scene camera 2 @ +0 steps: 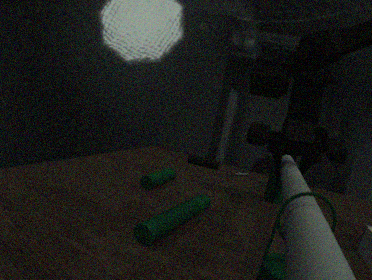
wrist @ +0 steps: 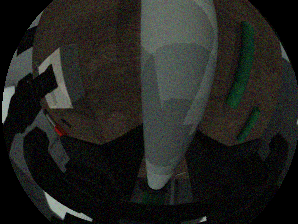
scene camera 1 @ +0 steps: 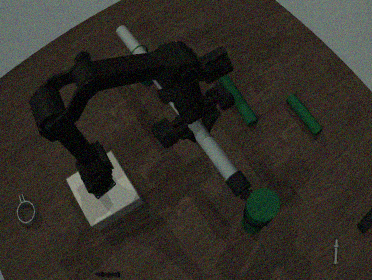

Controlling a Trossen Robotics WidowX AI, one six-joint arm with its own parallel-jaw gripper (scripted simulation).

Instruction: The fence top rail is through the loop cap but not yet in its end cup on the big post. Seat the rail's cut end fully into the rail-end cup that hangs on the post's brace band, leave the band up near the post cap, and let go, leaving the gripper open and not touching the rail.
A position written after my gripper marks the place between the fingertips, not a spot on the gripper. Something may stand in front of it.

I see my gripper [scene camera 2: 285, 182].
My gripper is seen too in the wrist view [wrist: 164, 127] and in scene camera 1 [scene camera 1: 200, 137].
